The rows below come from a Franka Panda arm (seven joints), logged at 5 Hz.
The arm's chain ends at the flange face. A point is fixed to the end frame.
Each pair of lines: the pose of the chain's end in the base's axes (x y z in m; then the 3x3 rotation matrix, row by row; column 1 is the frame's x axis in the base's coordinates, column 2 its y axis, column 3 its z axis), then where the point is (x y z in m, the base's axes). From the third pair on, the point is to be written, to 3 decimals.
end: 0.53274 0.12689 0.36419; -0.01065 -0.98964 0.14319; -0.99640 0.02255 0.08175; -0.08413 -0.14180 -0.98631
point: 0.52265 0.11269 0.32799
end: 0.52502 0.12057 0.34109; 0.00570 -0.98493 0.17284; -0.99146 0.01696 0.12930; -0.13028 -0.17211 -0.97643
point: 0.51626 0.10795 0.30397
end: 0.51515 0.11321 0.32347; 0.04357 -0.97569 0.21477; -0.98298 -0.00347 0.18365; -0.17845 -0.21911 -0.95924
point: 0.509 0.102 0.285
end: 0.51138 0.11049 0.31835; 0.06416 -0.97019 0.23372; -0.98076 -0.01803 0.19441; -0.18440 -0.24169 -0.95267
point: 0.506 0.100 0.280
